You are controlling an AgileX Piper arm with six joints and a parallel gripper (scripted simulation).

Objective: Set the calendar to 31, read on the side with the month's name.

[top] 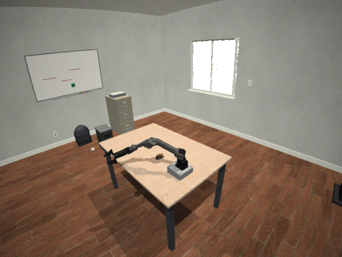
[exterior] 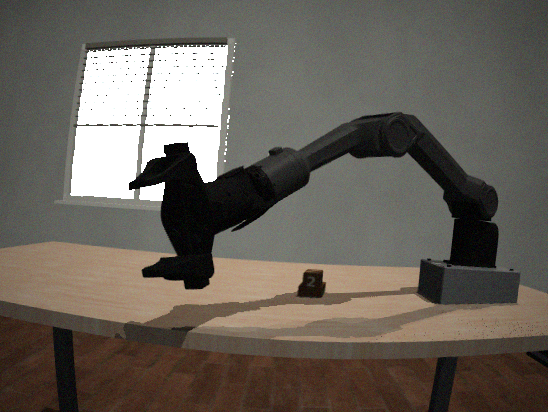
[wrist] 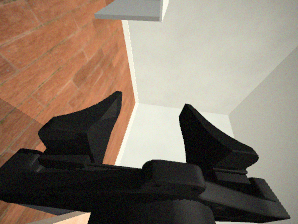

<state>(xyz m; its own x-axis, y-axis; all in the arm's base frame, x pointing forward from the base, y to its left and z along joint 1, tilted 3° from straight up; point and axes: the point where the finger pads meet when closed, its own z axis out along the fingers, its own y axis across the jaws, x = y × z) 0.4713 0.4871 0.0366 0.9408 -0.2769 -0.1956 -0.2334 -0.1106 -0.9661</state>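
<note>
My gripper is now 490 mm to the left of the brown tray, 170 mm past it and 110 mm above it.
</note>
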